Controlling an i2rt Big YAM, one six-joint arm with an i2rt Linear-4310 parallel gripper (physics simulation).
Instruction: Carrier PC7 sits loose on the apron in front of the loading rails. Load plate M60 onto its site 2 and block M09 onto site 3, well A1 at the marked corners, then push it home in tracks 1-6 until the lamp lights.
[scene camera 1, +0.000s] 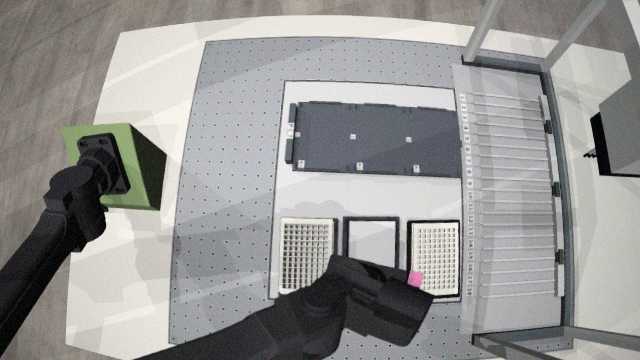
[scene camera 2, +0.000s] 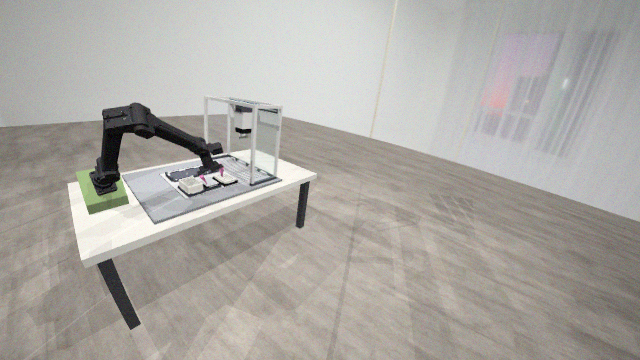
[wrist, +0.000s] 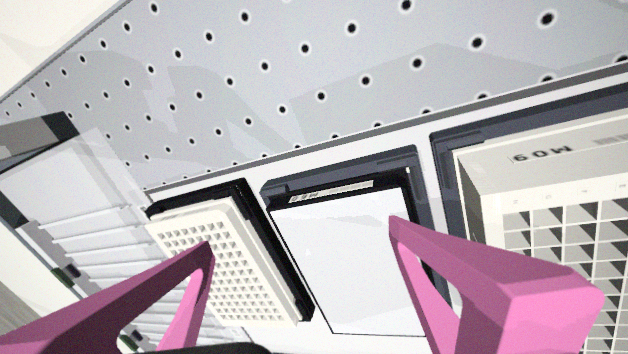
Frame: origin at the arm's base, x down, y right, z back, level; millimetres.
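Seen in the pictures: gripper, fingertip midpoint: (scene camera 2: 214, 180) (wrist: 299, 238); arm's base, link origin: (scene camera 1: 105, 163) (scene camera 2: 103, 182).
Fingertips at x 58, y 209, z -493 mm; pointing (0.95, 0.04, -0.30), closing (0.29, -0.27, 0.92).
Pixels of each thing's top centre, then the offset from my fingertips to it. "spot": a spot on its surface instead.
- Carrier PC7, top centre: (scene camera 1: 379, 133) (scene camera 2: 193, 169) dx +14, dy -265, dz -9 mm
- Plate M60, top centre: (wrist: 359, 277) (scene camera 1: 372, 256) (scene camera 2: 207, 181) dx +18, dy -52, dz +13 mm
- Block M09, top centre: (wrist: 620, 311) (scene camera 1: 305, 256) (scene camera 2: 190, 181) dx -9, dy -53, dz +121 mm
- cream well plate, top centre: (wrist: 222, 278) (scene camera 1: 436, 259) (scene camera 2: 224, 177) dx +18, dy -41, dz -99 mm
- head unit, surface spot: (scene camera 2: 243, 121) spot: dx -302, dy -111, dz -295 mm
Carrier PC7 (scene camera 1: 380, 150) lies flat on the white apron, its labelled end at the left and its right end by the track labels. No labware shows on its three sites. Plate M60 (scene camera 1: 372, 237) (wrist: 340, 270), white-topped with a black rim, sits in the middle holder. Block M09 (scene camera 1: 307, 250) (scene camera 2: 191, 185) (wrist: 540, 165), cream with deep square wells, sits in the holder nearest the robot base. My gripper (scene camera 2: 212, 175) (wrist: 299, 238) is open and empty above M60, one pink finger toward each neighbour. In scene camera 1 the arm hides part of M60 and M09.
A cream well plate (scene camera 1: 437, 255) (wrist: 225, 270) sits in the third holder, by the rails. The loading rails (scene camera 1: 515, 203) run along the right. A frame with pale posts (scene camera 1: 484, 30) (scene camera 2: 253, 145) stands around them, with a head unit (scene camera 2: 243, 121) hanging inside.
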